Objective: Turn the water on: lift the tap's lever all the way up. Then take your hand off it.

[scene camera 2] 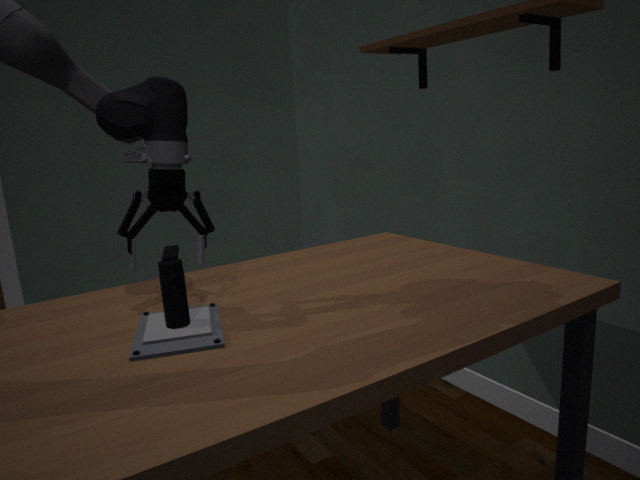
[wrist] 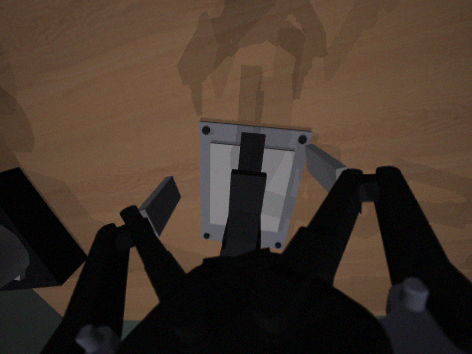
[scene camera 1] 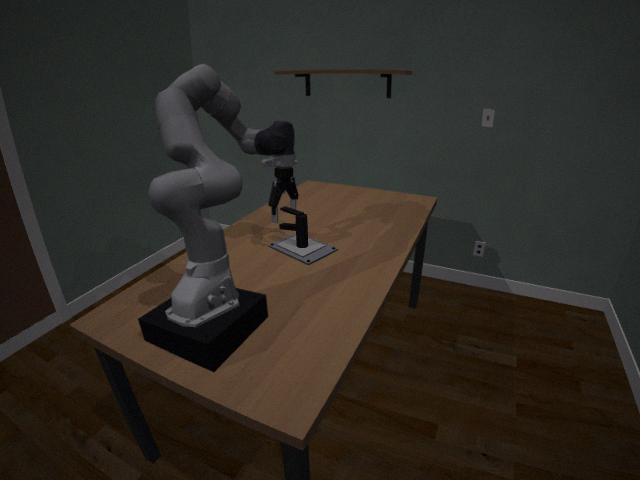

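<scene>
The black tap (scene camera 1: 301, 232) (scene camera 2: 174, 295) stands upright on a grey plate (scene camera 1: 289, 252) (scene camera 2: 178, 349) (wrist: 204, 185). Its flat lever (scene camera 1: 292, 211) (scene camera 2: 170, 252) (wrist: 247, 200) extends from the top of the body toward the robot base, free end slanting slightly upward. The spout (scene camera 1: 287, 226) (wrist: 252, 150) sticks out below it on the same side. My gripper (scene camera 1: 283, 209) (scene camera 2: 167, 258) (wrist: 239, 172) is open and points down. Its fingertips are at about lever height, one on each side, with gaps visible in the wrist view. The lever's rear end is partly hidden there by the gripper body.
The wooden table (scene camera 1: 289, 294) (scene camera 2: 336, 330) carries the tap plate and the black block (scene camera 1: 206, 330) (wrist: 45, 225) under the robot's base. A wall shelf (scene camera 1: 343, 71) (scene camera 2: 480, 25) hangs higher up behind. Arm shadows fall across the table.
</scene>
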